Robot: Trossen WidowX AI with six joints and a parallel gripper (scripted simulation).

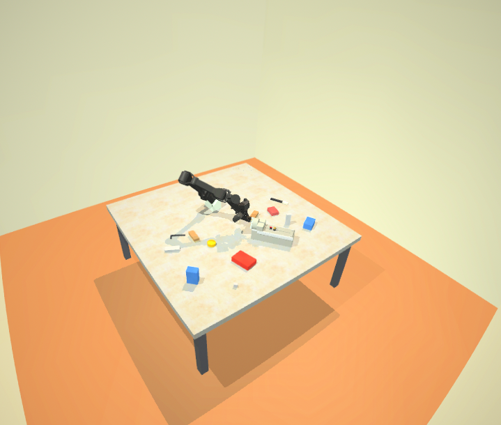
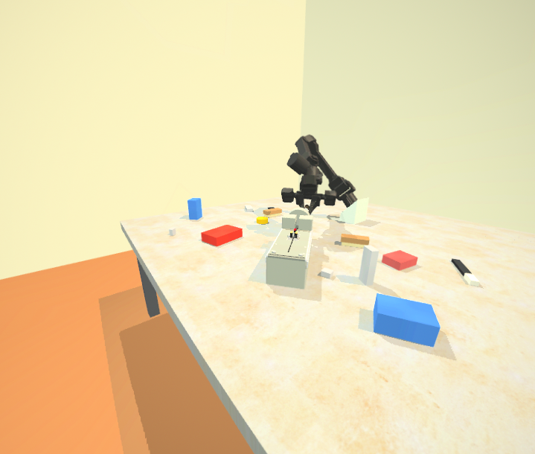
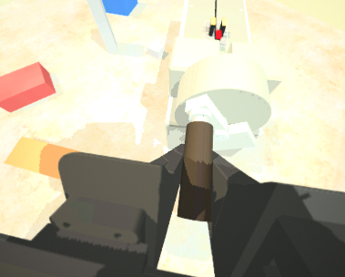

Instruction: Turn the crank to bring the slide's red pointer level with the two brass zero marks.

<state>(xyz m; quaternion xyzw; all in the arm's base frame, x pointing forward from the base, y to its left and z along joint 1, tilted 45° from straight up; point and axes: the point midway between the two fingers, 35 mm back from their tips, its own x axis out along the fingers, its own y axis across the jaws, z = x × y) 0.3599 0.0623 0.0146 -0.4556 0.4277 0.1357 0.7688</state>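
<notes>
Right now the crank is 2 cm above my gripper tip and 1 cm to the right of it. The rest, counted from my gripper tip: brown crank handle (3 cm above, 1 cm to the right, 1 cm behind); then red pointer (12 cm ahead, 7 cm to the left, 1 cm below); then yellow disc (27 cm to the right, 8 cm below, 2 cm behind).
</notes>
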